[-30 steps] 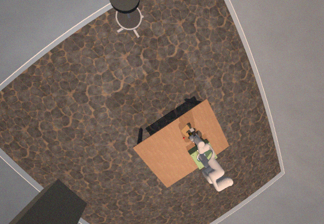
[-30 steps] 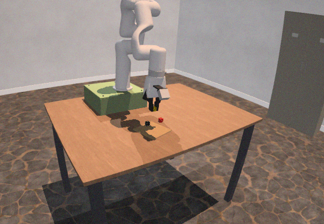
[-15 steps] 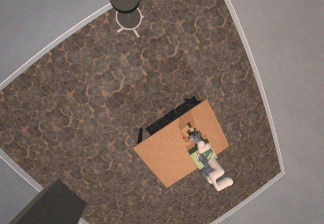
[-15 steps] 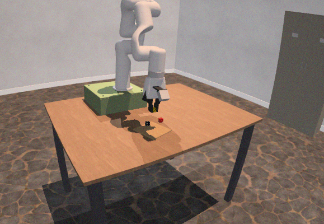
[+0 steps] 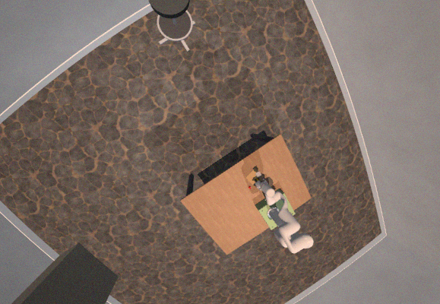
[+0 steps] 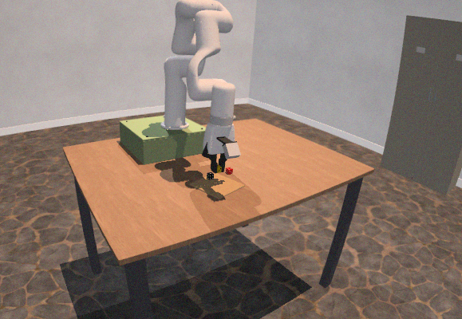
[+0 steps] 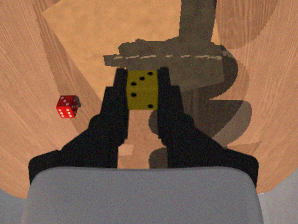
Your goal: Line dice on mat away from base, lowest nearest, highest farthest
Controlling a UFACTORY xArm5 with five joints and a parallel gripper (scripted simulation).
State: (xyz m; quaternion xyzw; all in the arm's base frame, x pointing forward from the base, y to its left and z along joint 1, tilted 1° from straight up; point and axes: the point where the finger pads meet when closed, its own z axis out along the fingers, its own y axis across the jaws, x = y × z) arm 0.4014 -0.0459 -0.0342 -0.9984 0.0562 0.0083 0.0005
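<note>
My gripper is now 7 cm above the tan mat. From my hand the other things lie so: black die 5 cm behind, 1 cm to the left, 6 cm below; then red die 6 cm behind, 10 cm to the left, 6 cm below; then yellow die 1 cm below.
</note>
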